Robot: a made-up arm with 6 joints.
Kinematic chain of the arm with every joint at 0, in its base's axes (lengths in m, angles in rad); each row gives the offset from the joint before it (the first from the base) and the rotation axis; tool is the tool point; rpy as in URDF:
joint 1: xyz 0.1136 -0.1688 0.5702 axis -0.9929 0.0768 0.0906
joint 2: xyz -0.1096 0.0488 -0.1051 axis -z
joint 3: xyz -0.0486 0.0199 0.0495 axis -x
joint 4: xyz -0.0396 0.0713 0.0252 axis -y
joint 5: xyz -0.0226 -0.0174 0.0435 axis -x
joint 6: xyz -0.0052 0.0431 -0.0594 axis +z
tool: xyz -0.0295 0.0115 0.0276 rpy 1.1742 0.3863 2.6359
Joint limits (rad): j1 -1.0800..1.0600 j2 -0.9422..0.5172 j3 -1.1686..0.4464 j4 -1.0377..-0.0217 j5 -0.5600..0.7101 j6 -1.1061..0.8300
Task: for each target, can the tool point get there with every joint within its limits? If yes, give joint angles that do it. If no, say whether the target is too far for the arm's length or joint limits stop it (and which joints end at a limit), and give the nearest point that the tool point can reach.
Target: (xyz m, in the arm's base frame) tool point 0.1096 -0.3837 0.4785
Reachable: no: joint limits stop it (at a limit: joint 1, joint 2, joint 3, joint 5) | nearest point -0.0411 -0.2476 0.5717 | short by 0.223 m
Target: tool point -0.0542 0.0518 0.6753
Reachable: yes | joints -0.5314 0.2738 0.1744 -0.2236 -0.3138 -0.9146
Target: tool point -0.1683 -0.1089 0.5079
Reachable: yes | joints 0.5591 -0.2801 0.1814 -0.3032 0.5421 0.5518
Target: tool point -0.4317 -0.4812 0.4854
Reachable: no: too far | nearest point -0.1912 -0.2378 0.5437 | short by 0.347 m
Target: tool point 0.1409 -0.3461 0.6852
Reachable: no: joint limits stop it (at a limit: joint 2, joint 3, joint 4, joint 5) | nearest point -0.0282 -0.2316 0.6326 | short by 0.211 m
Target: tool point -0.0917 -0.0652 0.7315
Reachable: yes | joints -0.8828 0.3720 -0.4708 -0.2214 -0.1570 0.2759
